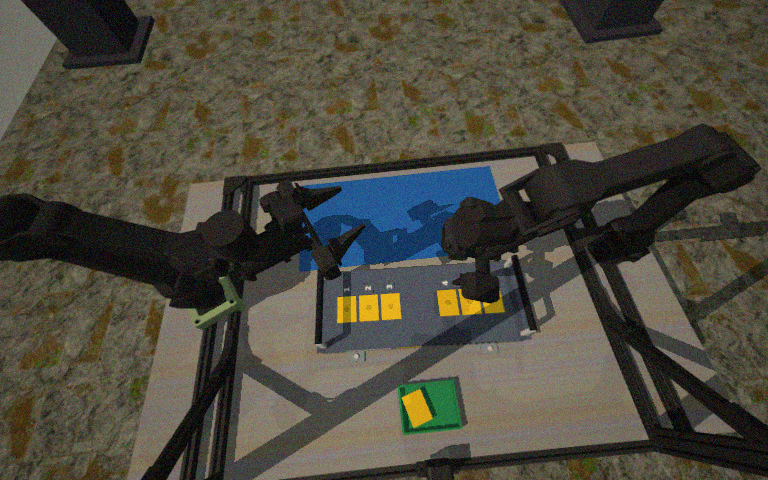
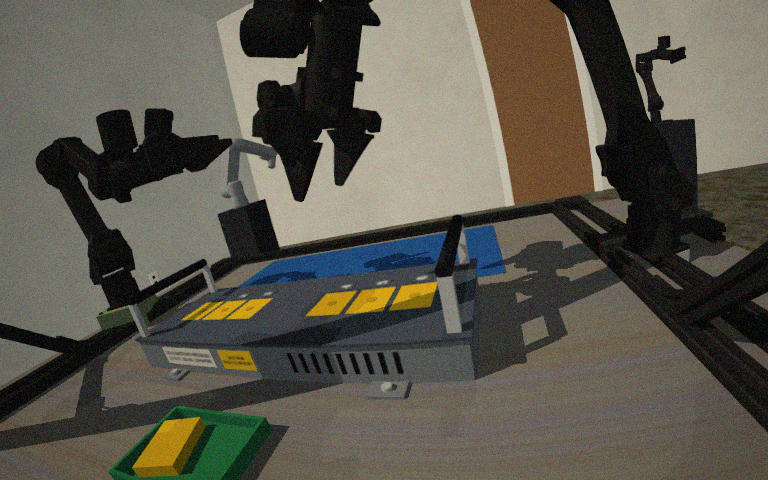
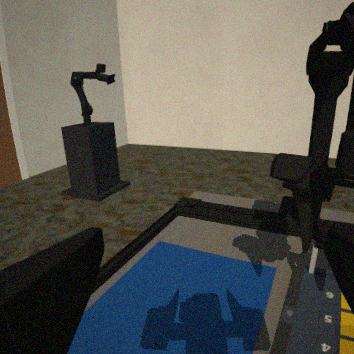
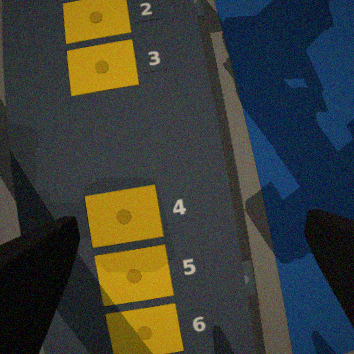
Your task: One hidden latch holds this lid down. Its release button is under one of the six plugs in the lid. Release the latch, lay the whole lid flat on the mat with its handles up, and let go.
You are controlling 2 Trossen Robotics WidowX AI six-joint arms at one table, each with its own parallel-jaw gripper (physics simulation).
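Frame: origin at the left arm's base, x left, y back, z up, level; millimetres.
Seen in the pictures: left gripper, between the fingertips: (image 1: 352, 206) (image 2: 225, 139) (image 3: 215, 239); right gripper, between the fingertips: (image 1: 453, 262) (image 2: 320, 192) (image 4: 193, 225); left arm's base, origin of its link: (image 1: 208, 297) (image 2: 125, 302); right arm's base, origin of its link: (image 1: 605, 253) (image 2: 654, 247).
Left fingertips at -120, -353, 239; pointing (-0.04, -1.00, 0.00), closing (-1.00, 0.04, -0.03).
Offsets run from my left fingertips to a thing's top centre, as dx, dy, dz. "*": to the spot under its first point. Level surfaces: height alone.
The dark grey lid @(* -144, -59, -242) (image 1: 419, 294) (image 2: 288, 300) (image 4: 165, 130) lies on its box, its two black handles (image 1: 318, 308) (image 1: 523, 294) up, one at each end. Six yellow plugs sit in it, among them plug 1 @(-81, +99, -242) (image 1: 346, 309), plug 4 @(-195, -102, -242) (image 1: 447, 302) (image 4: 125, 220) and plug 5 @(-219, -145, -242) (image 4: 134, 270). My left gripper (image 1: 351, 208) (image 3: 215, 239) is open and empty above the left part of the blue mat @(dz -289) (image 1: 396, 181) (image 3: 215, 260). My right gripper (image 2: 320, 191) (image 4: 193, 225) is open and empty, pointing down high above the lid near plugs 4 to 6.
A green tray @(-341, +56, -274) (image 1: 447, 396) (image 2: 218, 452) with a yellow block @(-330, +78, -275) (image 1: 417, 407) (image 2: 169, 447) in it stands in front of the box. Small bolted brackets (image 1: 356, 356) (image 1: 490, 348) stick out at the box's front. A black frame (image 1: 396, 166) borders the table.
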